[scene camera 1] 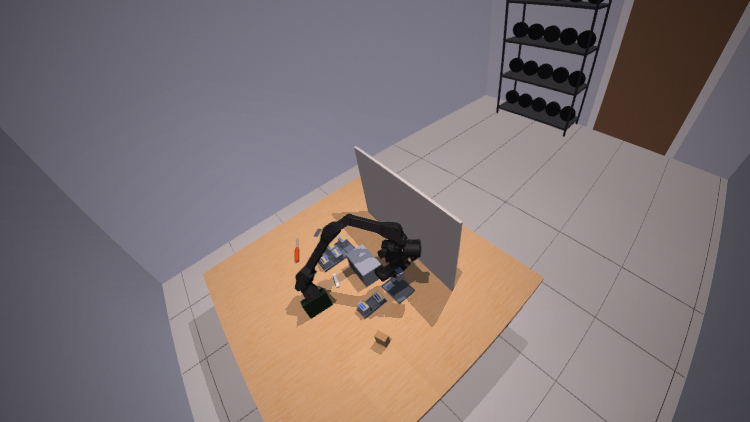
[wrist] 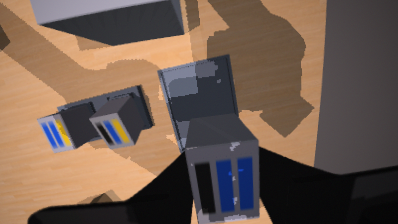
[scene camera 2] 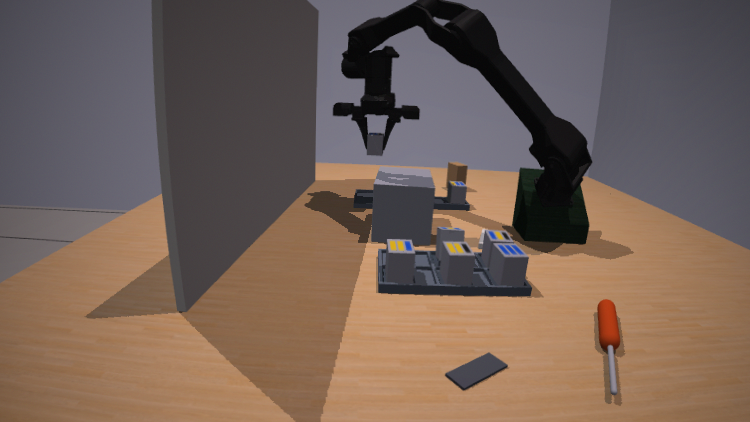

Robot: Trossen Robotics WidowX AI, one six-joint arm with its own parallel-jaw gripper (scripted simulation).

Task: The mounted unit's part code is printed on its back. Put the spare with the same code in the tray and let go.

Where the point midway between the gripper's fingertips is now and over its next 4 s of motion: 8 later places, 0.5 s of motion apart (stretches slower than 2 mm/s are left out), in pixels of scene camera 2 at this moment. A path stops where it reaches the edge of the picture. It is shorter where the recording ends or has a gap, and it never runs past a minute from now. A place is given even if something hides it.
The gripper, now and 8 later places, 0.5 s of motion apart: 375, 149; 374, 154; 374, 159; 374, 164; 374, 169; 374, 174; 374, 178; 375, 183; 376, 188
